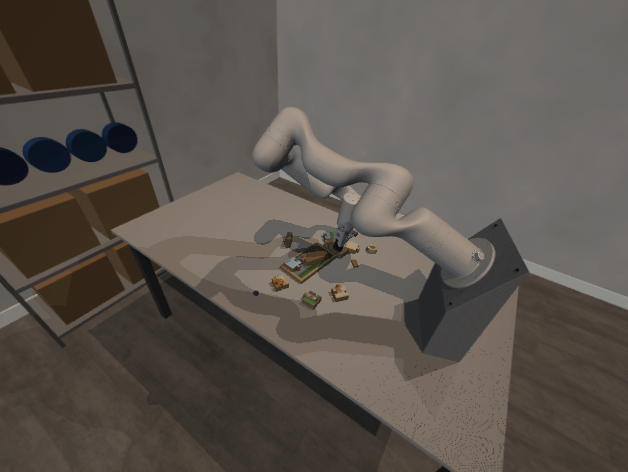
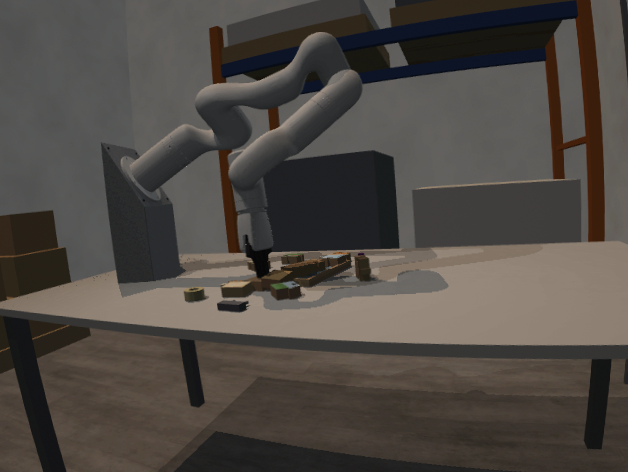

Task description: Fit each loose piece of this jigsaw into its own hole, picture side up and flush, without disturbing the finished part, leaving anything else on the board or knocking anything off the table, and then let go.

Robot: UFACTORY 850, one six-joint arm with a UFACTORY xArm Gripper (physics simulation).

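Note:
The jigsaw board lies mid-table, with brown pieces and a light blue piece on it; whether they are flush is too small to tell. My gripper is shut with nothing seen in it, tips down low at the board's end nearer the ring. Around the board lie an orange piece, a green piece, a tan piece, a cream-topped piece and a green-and-blue piece. A brown piece stands upright.
A yellowish ring, a dark flat block, a small orange-brown block and a purple ball are on the table. The arm's grey pedestal stands at one end.

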